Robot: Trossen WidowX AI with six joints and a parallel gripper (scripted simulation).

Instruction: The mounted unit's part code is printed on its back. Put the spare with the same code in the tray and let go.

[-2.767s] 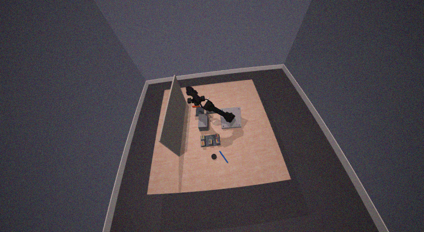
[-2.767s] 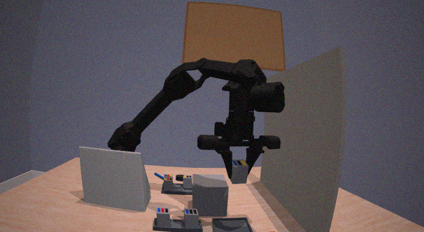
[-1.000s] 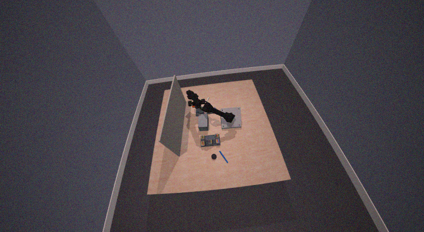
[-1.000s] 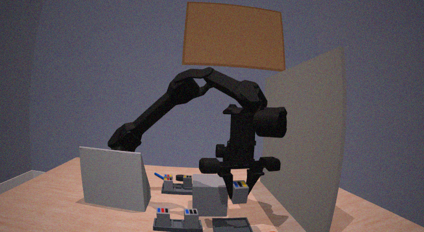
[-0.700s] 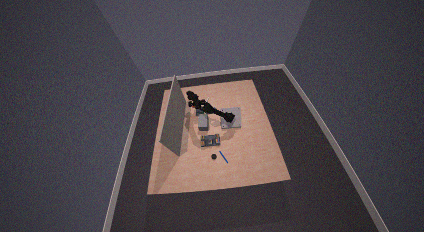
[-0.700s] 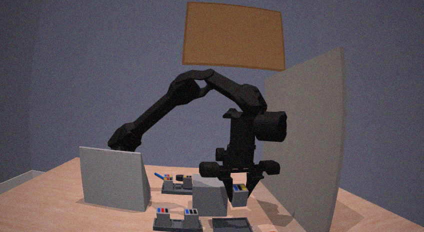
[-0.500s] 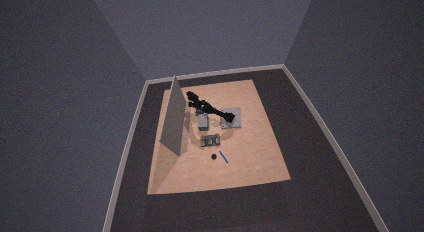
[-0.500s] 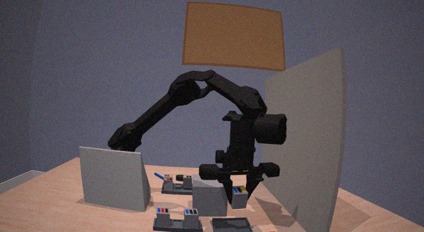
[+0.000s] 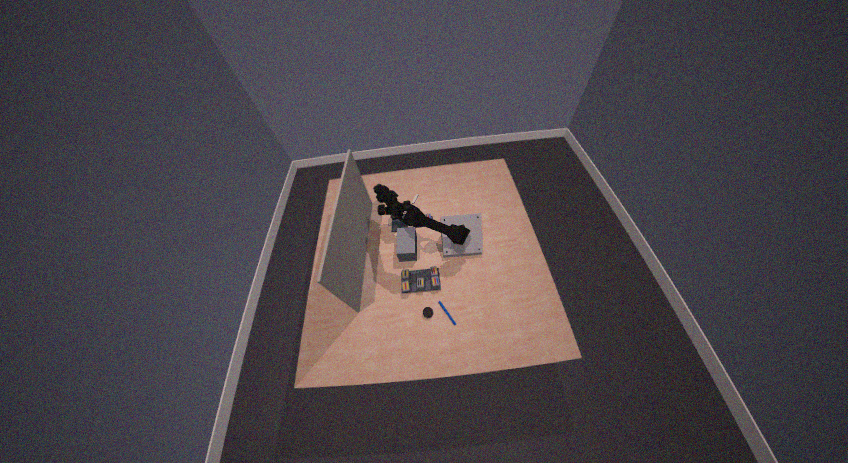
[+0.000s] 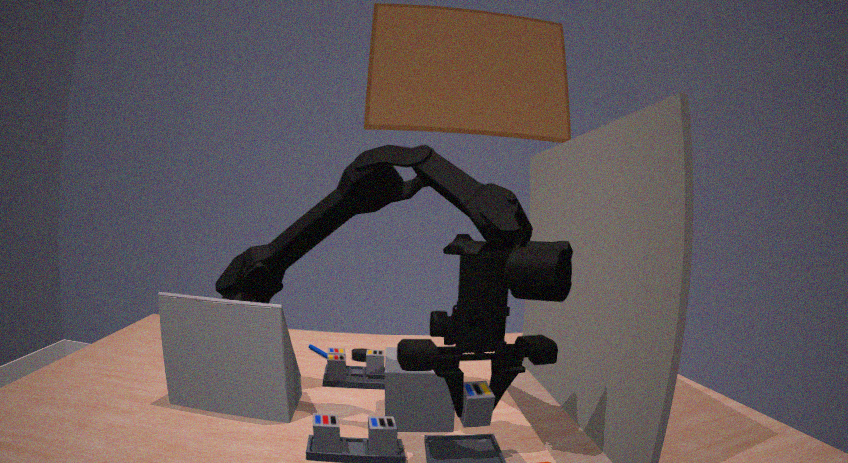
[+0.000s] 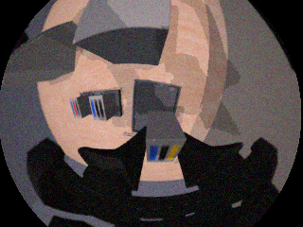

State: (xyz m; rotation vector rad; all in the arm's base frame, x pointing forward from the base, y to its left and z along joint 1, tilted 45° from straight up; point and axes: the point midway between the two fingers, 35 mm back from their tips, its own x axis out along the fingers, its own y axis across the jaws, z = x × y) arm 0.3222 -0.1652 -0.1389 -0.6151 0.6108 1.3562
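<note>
Now: gripper tip 10 mm past the dark tray and 70 mm above it. Also, from my gripper tip: tall grey panel (210 mm ahead, 150 mm to the left, 160 mm above); grey mounted unit (30 mm behind, 200 mm to the left, 20 mm below); rack (70 mm behind, 390 mm to the left, 60 mm below).
</note>
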